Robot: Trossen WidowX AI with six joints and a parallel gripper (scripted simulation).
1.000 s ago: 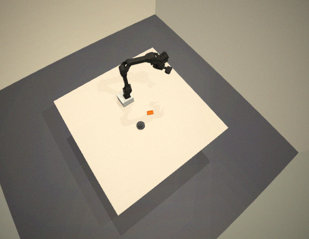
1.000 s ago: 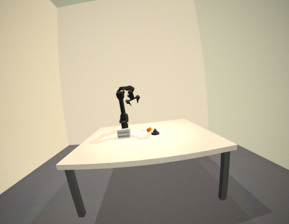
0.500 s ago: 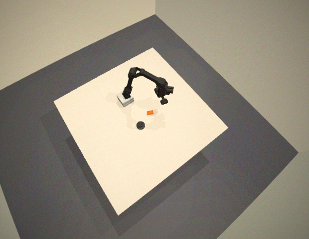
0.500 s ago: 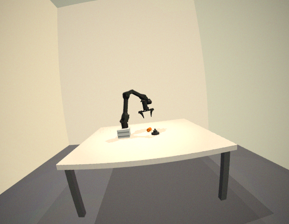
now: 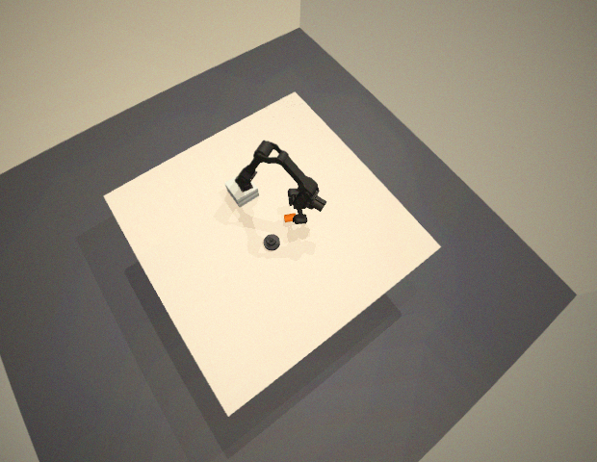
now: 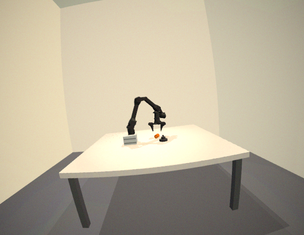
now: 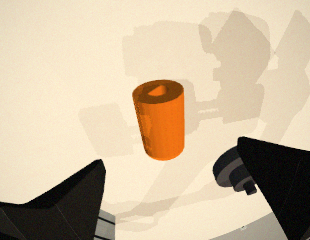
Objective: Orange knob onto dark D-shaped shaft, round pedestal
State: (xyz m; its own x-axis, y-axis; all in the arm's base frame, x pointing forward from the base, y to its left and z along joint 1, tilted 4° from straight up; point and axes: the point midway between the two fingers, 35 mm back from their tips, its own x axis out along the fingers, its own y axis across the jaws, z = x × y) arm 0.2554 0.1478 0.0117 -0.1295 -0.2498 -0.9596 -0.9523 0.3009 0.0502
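Now: the orange knob 50 mm below my gripper tip and 10 mm to the right of it. Round my gripper tip: round pedestal: 150 mm to the right, 70 mm ahead, 40 mm below.
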